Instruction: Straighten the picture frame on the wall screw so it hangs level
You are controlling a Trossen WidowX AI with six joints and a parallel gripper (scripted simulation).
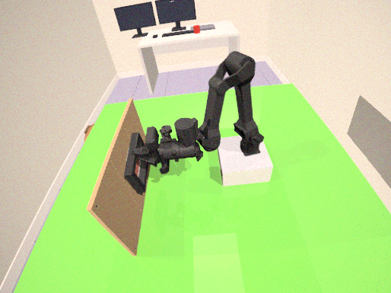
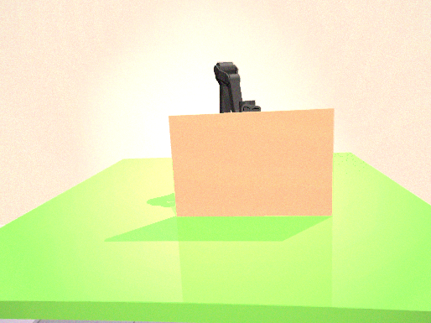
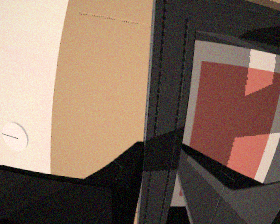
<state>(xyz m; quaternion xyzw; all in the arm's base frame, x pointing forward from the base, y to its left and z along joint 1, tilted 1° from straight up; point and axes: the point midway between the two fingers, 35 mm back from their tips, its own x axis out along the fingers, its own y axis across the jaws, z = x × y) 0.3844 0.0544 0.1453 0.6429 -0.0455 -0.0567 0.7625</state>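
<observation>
The picture frame is 10 mm ahead of my gripper tip, 10 mm to the right of it and 50 mm below it. Round my gripper tip: tan wall board: 20 mm ahead, 80 mm below.
</observation>
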